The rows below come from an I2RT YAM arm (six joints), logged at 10 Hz.
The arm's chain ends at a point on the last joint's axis. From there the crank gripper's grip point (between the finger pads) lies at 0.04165 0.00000 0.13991 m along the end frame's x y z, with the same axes.
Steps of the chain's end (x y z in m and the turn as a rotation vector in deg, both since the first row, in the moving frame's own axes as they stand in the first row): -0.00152 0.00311 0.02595 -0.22 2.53 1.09; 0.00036 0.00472 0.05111 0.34 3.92 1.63; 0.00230 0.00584 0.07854 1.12 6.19 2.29; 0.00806 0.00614 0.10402 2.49 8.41 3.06; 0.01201 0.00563 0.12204 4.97 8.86 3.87; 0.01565 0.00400 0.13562 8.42 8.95 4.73; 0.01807 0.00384 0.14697 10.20 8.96 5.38; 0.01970 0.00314 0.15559 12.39 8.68 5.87
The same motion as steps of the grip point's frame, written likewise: 0.00460 0.00449 0.02397 -0.22 2.53 1.09; 0.00982 0.00522 0.04794 0.34 3.92 1.63; 0.01716 0.00512 0.07322 1.12 6.19 2.29; 0.02816 0.00298 0.09635 2.49 8.41 3.06; 0.03333 -0.00263 0.11357 4.97 8.86 3.87; 0.03751 -0.01160 0.12622 8.42 8.95 4.73; 0.04019 -0.01533 0.13697 10.20 8.96 5.38; 0.04146 -0.02075 0.14498 12.39 8.68 5.87
